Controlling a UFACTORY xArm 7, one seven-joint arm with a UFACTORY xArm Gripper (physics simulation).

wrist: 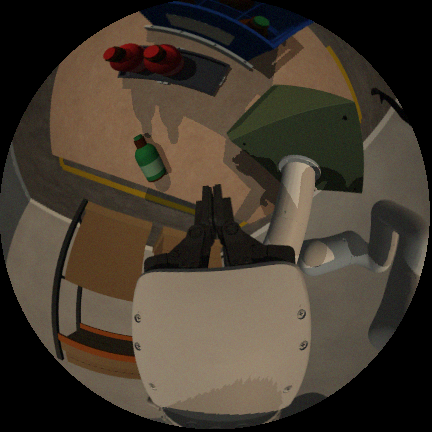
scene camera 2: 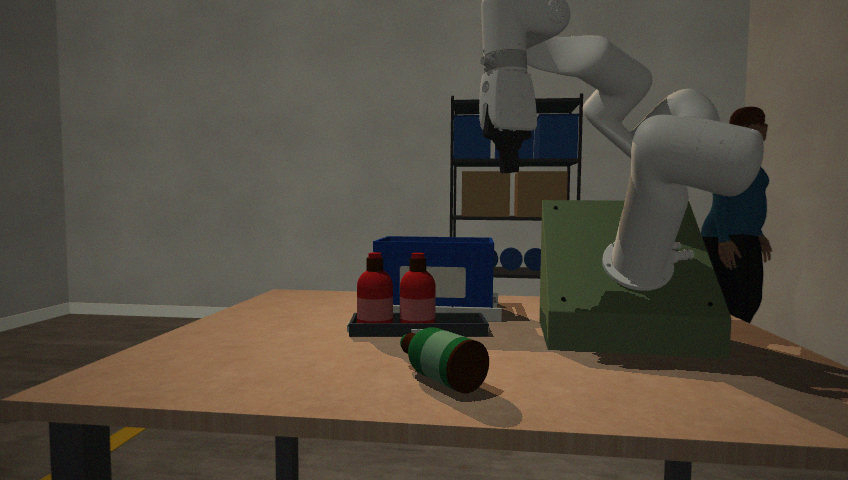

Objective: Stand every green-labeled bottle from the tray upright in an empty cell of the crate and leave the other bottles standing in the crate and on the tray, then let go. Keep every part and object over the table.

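Places are measured from the arm's base along level axes (x back, y right, z up), in centimetres.
Where they show: gripper, fingertip midpoint: (wrist: 213,195) (scene camera 2: 509,172); arm's base, link origin: (wrist: 299,168) (scene camera 2: 636,265).
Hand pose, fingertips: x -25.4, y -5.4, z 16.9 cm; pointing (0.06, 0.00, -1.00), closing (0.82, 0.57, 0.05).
Each offset is from my fingertips to the top centre of the thing. Level surfaces: height alone.
A green-labeled bottle {dx -13.1, dy -15.8, dz -24.3 cm} (scene camera 2: 433,353) (wrist: 149,161) lies on its side on the table, in front of the tray {dx -16.2, dy +12.7, dz -29.2 cm} (scene camera 2: 470,328) (wrist: 206,82). Two red bottles {dx -25.2, dy +12.5, dz -15.7 cm} (scene camera 2: 374,297) {dx -16.4, dy +12.9, dz -15.7 cm} (scene camera 2: 417,297) (wrist: 128,57) (wrist: 164,59) stand upright on the tray. The blue crate {dx -12.3, dy +32.4, dz -14.2 cm} (scene camera 2: 479,276) (wrist: 252,41) stands behind the tray. A green-capped bottle (wrist: 260,22) shows inside it in the wrist view; most of the crate's inside is cut off there and hidden in the scene view. My gripper (scene camera 2: 508,171) (wrist: 213,195) is shut and empty, high above the table and apart from the lying bottle.
The green sloped pedestal (scene camera 2: 580,255) (wrist: 320,130) carries the arm's base at the right of the table {dz -31.7 cm} (scene camera 2: 238,356) (wrist: 80,110). A shelf rack (scene camera 2: 452,178) and a person (scene camera 2: 739,202) are in the background, beyond the table.
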